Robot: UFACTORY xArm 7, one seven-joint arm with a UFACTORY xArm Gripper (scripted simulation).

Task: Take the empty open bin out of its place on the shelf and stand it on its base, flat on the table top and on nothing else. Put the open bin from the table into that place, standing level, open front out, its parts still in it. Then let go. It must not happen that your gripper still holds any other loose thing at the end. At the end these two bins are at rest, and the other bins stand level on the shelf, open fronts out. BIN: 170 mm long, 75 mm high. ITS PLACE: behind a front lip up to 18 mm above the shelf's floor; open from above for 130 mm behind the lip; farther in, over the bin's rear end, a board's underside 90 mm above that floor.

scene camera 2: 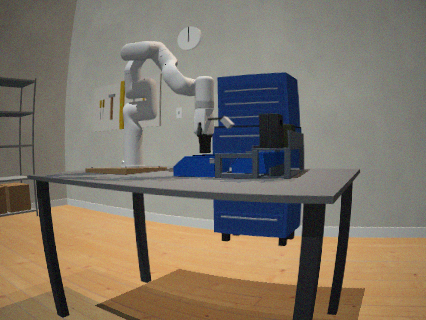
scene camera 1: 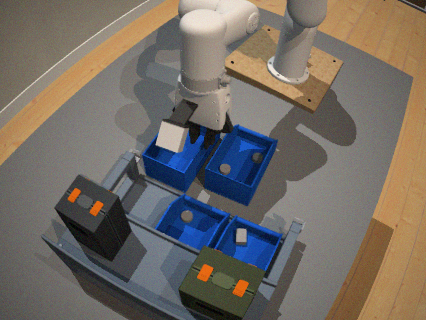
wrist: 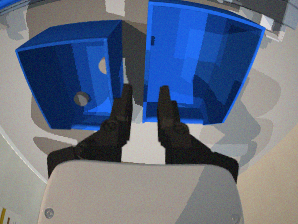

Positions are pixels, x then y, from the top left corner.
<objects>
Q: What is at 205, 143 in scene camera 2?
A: My gripper.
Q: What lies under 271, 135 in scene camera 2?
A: A dark grey case.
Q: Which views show the dark grey case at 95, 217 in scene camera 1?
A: Scene camera 2 and scene camera 1 only.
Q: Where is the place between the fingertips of my gripper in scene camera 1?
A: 202, 141
</objects>
